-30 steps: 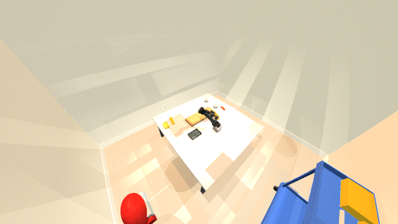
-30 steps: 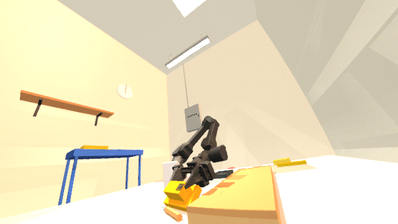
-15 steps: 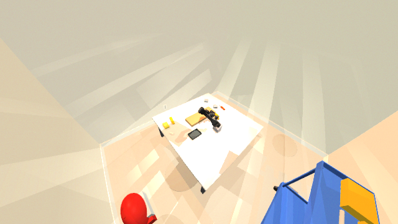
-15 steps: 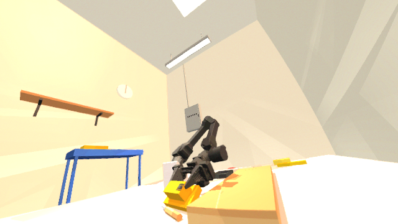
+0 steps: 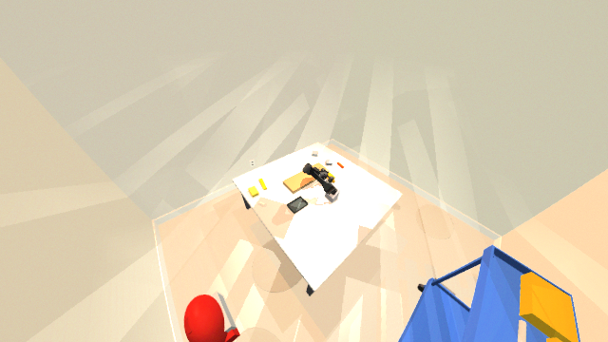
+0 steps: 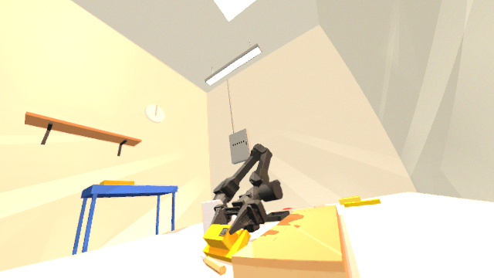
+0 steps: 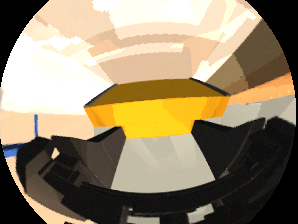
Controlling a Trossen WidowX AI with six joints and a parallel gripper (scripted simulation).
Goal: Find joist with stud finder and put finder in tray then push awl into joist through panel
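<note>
Right now the orange stud finder is 10 mm below my gripper tip and 10 mm ahead of it. Round my gripper tip: awl (50 mm below, 30 mm to the right, 20 mm behind); then dark tray (510 mm to the left, 50 mm below, 40 mm behind).
</note>
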